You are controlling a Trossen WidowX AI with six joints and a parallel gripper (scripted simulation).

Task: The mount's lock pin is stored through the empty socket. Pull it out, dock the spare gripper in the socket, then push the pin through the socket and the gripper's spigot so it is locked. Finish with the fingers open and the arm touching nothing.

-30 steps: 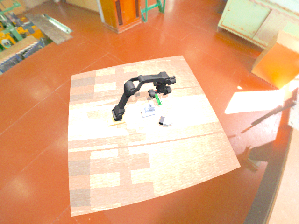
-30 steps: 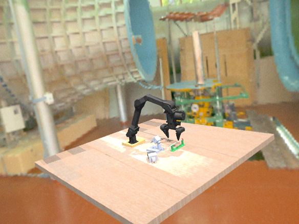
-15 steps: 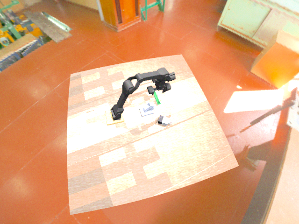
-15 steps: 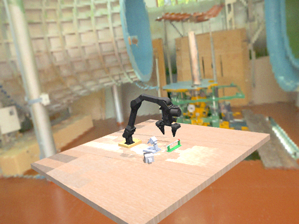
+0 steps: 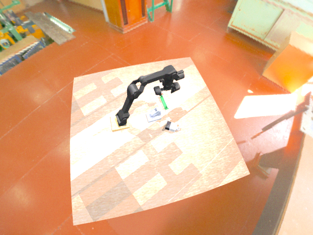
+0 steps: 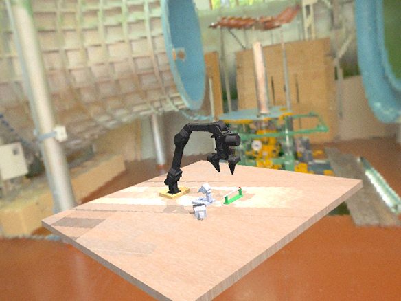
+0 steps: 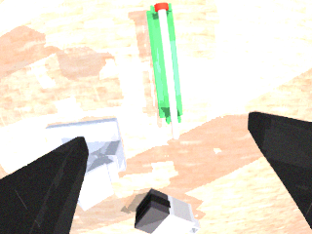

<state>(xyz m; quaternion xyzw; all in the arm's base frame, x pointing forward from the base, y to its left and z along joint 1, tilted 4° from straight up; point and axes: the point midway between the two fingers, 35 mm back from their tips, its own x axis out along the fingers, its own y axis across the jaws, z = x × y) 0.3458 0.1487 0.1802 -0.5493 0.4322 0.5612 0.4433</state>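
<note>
My gripper tip is now 40 mm short of the spare gripper, 220 mm to the left of it and 140 mm above it. The rest, counted from my gripper tip: green cradle: 30 mm to the left, 130 mm below; grey mount: 80 mm behind, 100 mm to the right, 100 mm below.
</note>
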